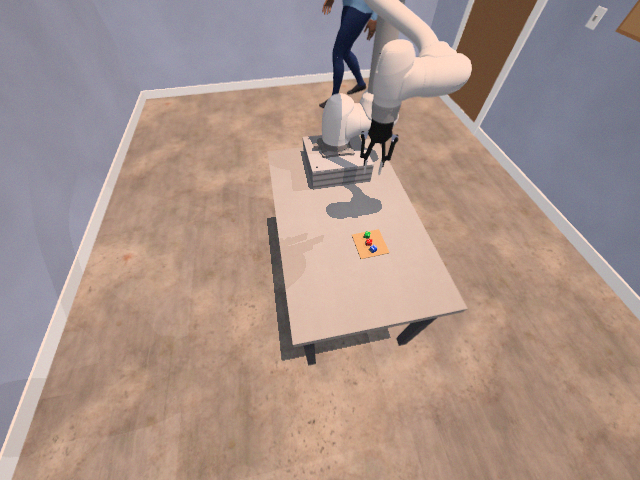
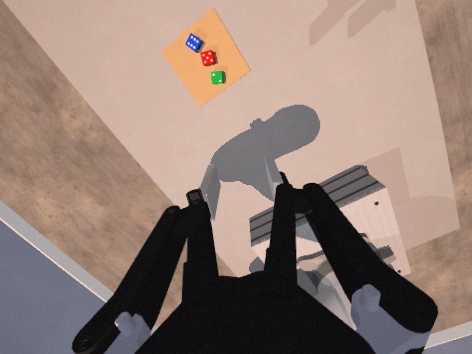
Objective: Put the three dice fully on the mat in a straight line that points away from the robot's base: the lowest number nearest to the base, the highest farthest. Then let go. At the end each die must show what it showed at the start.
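Frame: origin at the arm's base, x ahead, y left, z up, level; metres.
Seen in the pictures: gripper, fingertip midpoint: (image 1: 371, 172) (image 2: 241, 170); arm's base, link origin: (image 1: 335, 147).
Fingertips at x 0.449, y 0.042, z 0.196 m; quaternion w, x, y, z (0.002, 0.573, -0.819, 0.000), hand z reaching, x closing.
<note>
Pixels of each thing's top centre, then the offset from my fingertips to it. Level surfaces: height alone.
- green die, top centre: (image 2: 216, 77) (image 1: 367, 233) dx +0.107, dy -0.005, dz -0.281 m
- orange mat, top centre: (image 2: 206, 61) (image 1: 370, 243) dx +0.148, dy -0.001, dz -0.307 m
- red die, top centre: (image 2: 207, 57) (image 1: 369, 240) dx +0.148, dy -0.009, dz -0.281 m
- blue die, top centre: (image 2: 192, 42) (image 1: 373, 247) dx +0.187, dy +0.000, dz -0.281 m
- table, surface height: dz -0.311 m
A green die (image 1: 367, 234) (image 2: 217, 77) lies on the orange mat (image 1: 381, 252) (image 2: 187, 80), nearest to the robot's base, with two pips up. A red die (image 1: 369, 241) (image 2: 208, 58) lies in the middle and shows five pips. A blue die (image 1: 373, 249) (image 2: 194, 42) lies farthest from the base and shows six pips. The three dice stand apart in a row running away from the base, all within the mat's edges. My gripper (image 1: 373, 171) (image 2: 241, 170) is open and empty, high above the table near the base, well away from the mat.
The robot's base block (image 1: 341, 177) (image 2: 320, 205) stands at the far end of the table (image 1: 330, 299) (image 2: 125, 90). The arm's shadow falls on the table between the base block and the mat. A person (image 1: 347, 46) stands behind the robot.
</note>
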